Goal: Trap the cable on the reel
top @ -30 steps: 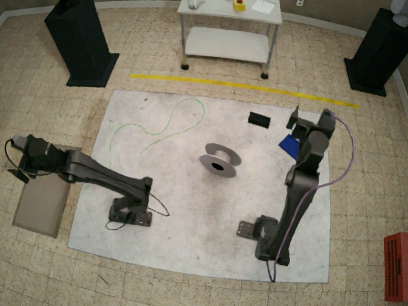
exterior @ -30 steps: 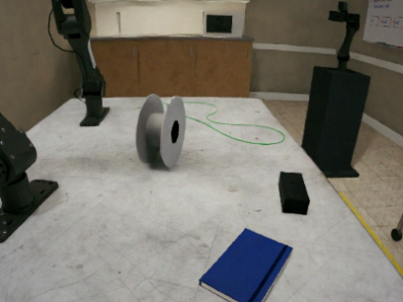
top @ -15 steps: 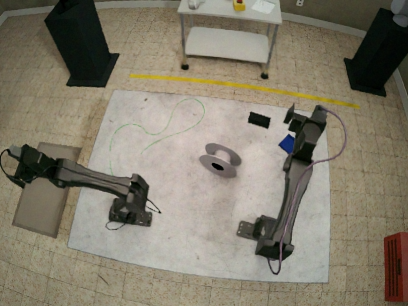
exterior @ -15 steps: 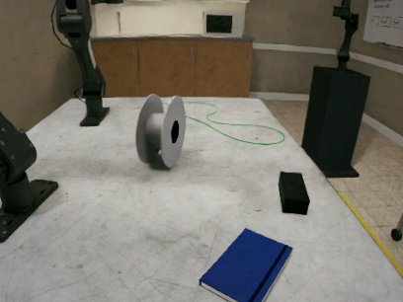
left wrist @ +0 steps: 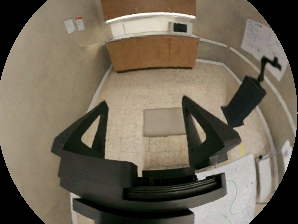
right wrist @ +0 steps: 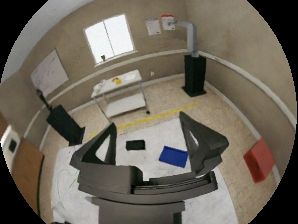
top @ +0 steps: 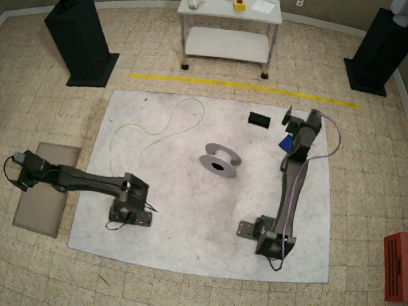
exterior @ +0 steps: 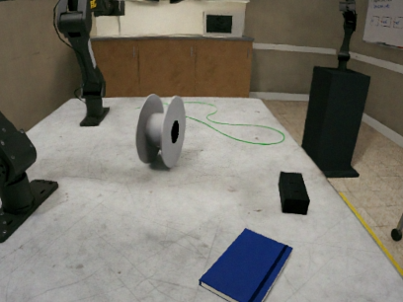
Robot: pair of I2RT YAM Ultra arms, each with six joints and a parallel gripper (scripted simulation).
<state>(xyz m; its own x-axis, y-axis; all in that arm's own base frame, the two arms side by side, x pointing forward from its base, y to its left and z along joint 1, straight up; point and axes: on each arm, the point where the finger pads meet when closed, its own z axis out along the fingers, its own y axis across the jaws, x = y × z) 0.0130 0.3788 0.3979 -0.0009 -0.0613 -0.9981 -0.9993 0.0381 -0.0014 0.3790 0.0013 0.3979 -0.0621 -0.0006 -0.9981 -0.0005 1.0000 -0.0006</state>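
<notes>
Now: the grey reel 90 mm behind my right hand, 280 mm to the left of it and 310 mm below it. The rest, counted from my right hand: black block 190 mm ahead, 110 mm to the left, 380 mm below; then blue notebook 60 mm ahead, 80 mm to the right, 390 mm below.
</notes>
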